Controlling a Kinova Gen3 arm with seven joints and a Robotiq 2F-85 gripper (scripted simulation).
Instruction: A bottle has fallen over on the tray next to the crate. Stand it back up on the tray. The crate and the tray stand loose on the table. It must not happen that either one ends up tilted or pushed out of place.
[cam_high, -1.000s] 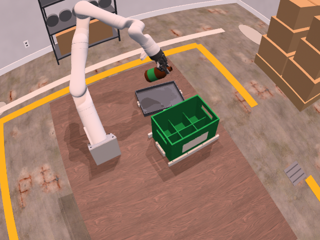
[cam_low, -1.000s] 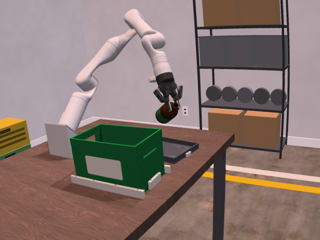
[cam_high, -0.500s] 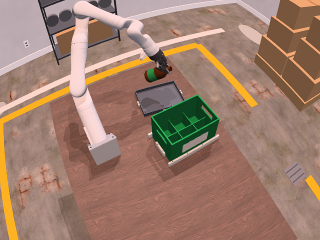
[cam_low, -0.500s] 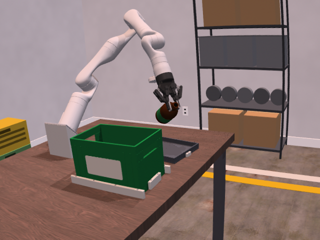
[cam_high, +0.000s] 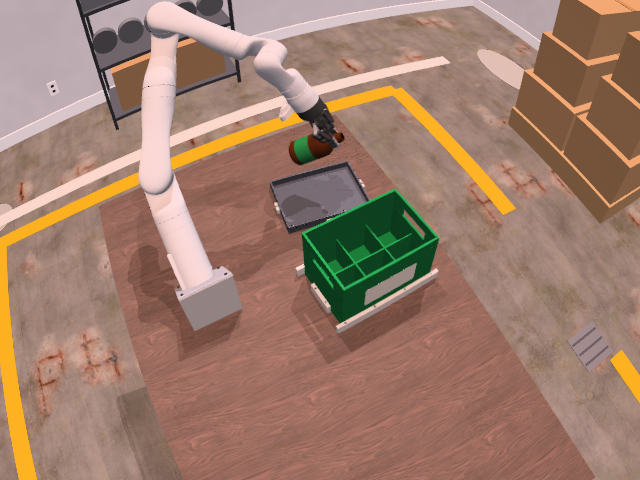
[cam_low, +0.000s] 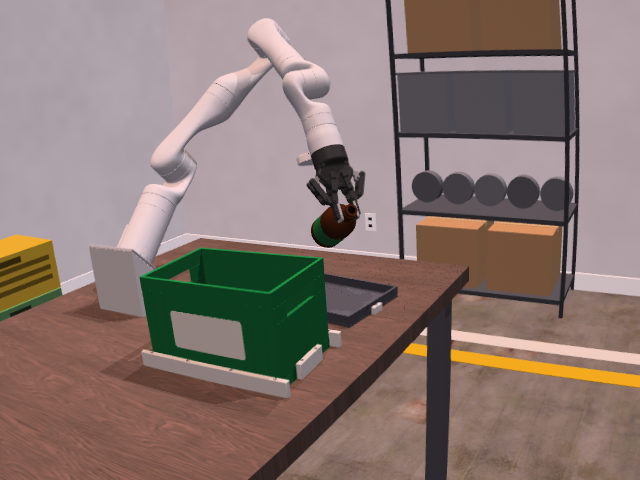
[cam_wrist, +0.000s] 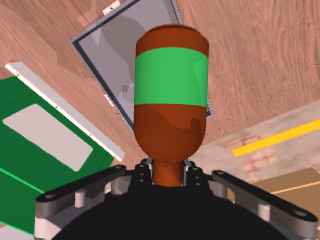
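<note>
Now: hand 40 mm past the bottle, 30 mm above it and 20 mm to the right of it. The rest, counted from my hand: green crate 320 mm to the right, 120 mm below, 50 mm behind; then dark grey tray 190 mm below, 50 mm behind, 20 mm to the right.
</note>
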